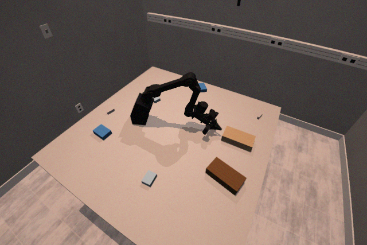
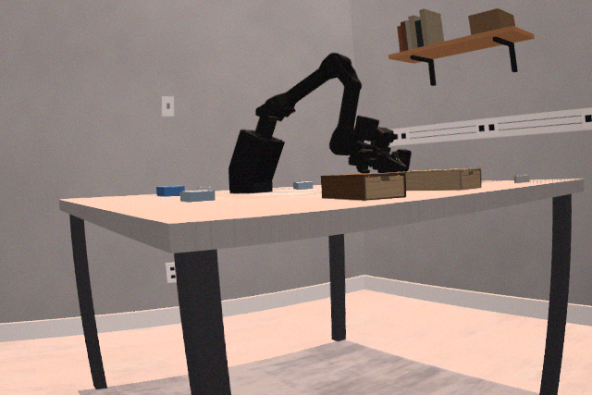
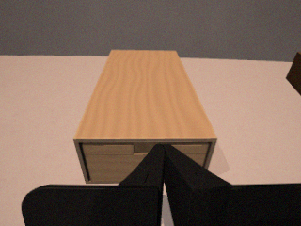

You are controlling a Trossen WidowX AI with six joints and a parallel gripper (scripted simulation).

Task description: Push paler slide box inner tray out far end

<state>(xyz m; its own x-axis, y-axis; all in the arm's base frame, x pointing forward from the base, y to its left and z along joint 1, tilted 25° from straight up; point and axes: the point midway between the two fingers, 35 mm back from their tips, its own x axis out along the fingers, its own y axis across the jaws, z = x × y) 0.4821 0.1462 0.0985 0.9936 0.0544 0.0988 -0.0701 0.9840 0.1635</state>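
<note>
Right now my hand is 150 mm short of the inner tray, 20 mm to the right of it and 50 mm above it.
</note>
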